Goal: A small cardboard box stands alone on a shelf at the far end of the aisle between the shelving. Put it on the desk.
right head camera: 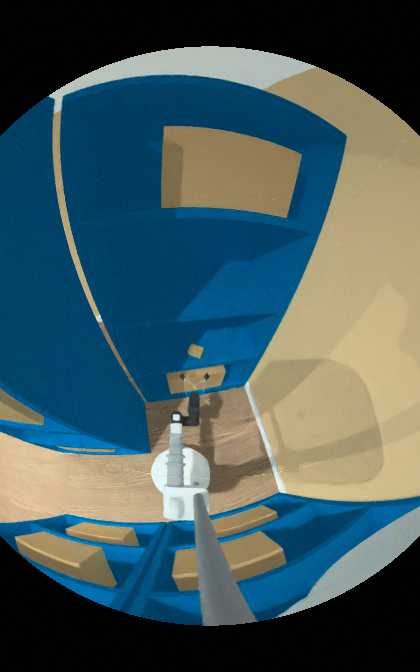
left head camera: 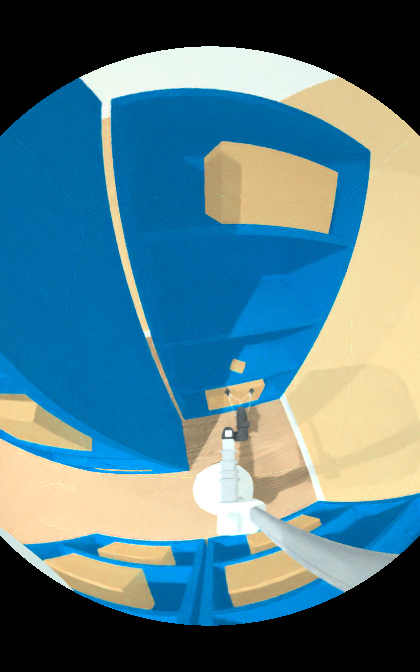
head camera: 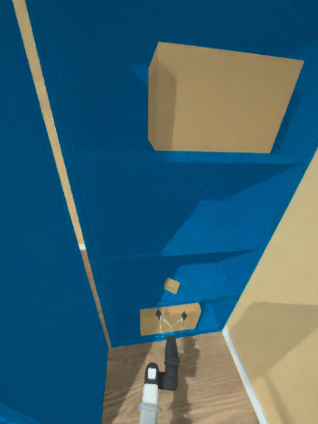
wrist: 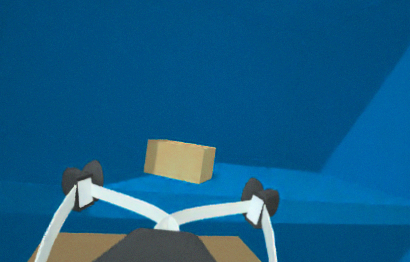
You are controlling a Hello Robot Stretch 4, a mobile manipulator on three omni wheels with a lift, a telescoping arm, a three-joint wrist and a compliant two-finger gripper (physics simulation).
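Places are measured from the robot's base along level axes (x ahead, y left, z up), in metres.
Pixels of known places: gripper, fingertip midpoint: (head camera: 171, 310) (wrist: 174, 185).
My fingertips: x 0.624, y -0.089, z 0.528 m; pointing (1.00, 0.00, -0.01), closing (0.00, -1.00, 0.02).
For each thing: its top centre in the pictures, then the offset to it from my fingertips.
- small cardboard box, top centre: (wrist: 183, 143) (head camera: 172, 283) 0.164 m ahead, 0.004 m right, 0.028 m up
- big box, top centre: (head camera: 214, 64) 0.238 m ahead, 0.056 m right, 1.162 m up
The small cardboard box (head camera: 172, 285) (left head camera: 237, 366) (right head camera: 195, 351) (wrist: 179, 161) stands alone on a blue shelf (wrist: 310, 202), one level above a larger box, turned slightly so that two sides show. My gripper (head camera: 171, 315) (left head camera: 239, 392) (right head camera: 194, 376) (wrist: 174, 185) is open and holds nothing. In the wrist view the small box lies beyond the fingertips, between them sideways and slightly higher in the image, apart from both. The shelf's front edge runs behind the fingers. The desk does not show in these views.
A larger box (head camera: 146, 321) (left head camera: 213, 398) sits on the lowest shelf, behind the fingers in the head view. A big box (head camera: 220, 100) sits high on the same unit. A tan wall (head camera: 285, 280) stands close on the right, and a blue shelving side (head camera: 40, 300) on the left. Shelving with boxes stands behind.
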